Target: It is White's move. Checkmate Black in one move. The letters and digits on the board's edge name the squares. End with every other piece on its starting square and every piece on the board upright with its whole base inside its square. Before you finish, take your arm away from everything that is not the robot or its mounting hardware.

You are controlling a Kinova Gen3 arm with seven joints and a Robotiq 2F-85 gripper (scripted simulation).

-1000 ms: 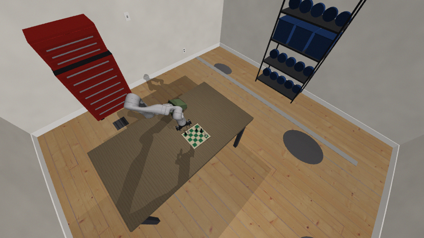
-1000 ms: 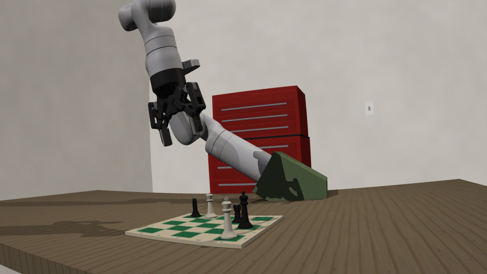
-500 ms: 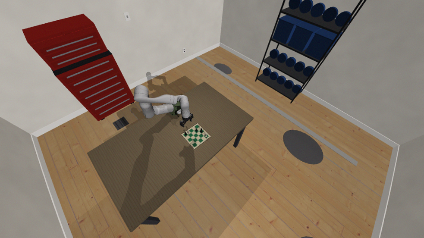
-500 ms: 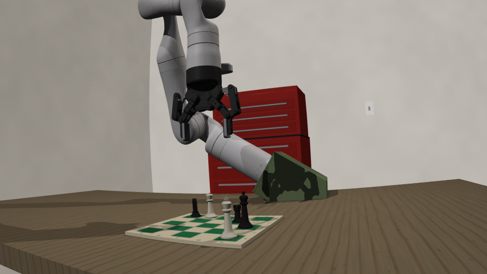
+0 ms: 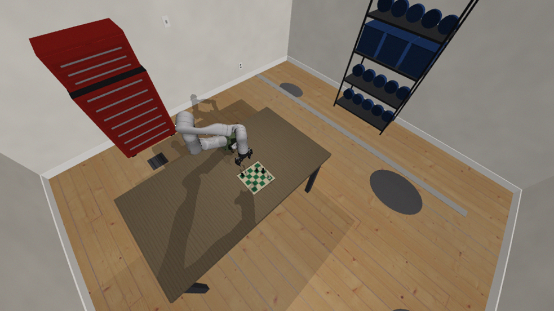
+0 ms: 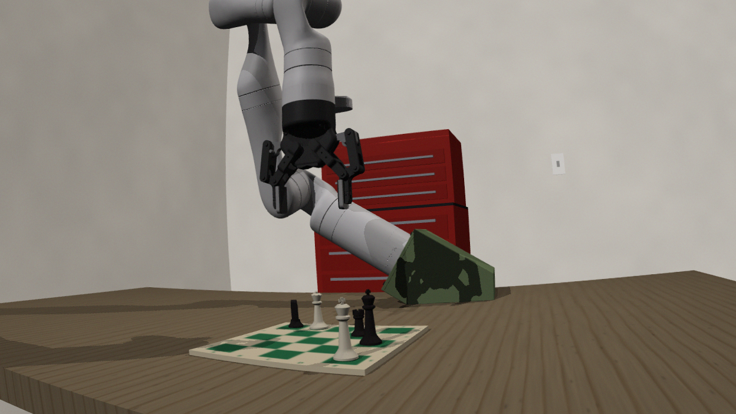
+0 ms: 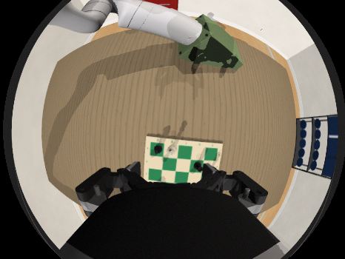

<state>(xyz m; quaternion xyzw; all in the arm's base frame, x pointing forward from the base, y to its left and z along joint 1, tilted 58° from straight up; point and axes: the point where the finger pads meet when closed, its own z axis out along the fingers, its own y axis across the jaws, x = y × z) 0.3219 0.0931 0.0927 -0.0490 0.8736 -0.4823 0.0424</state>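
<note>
The white queen lies 140 mm below my hand. Round my hand: cream chessboard 80 mm ahead, 30 mm to the left, 170 mm below; black bishop 40 mm to the right, 150 mm below; black rook 40 mm ahead, 80 mm to the left, 150 mm below.
</note>
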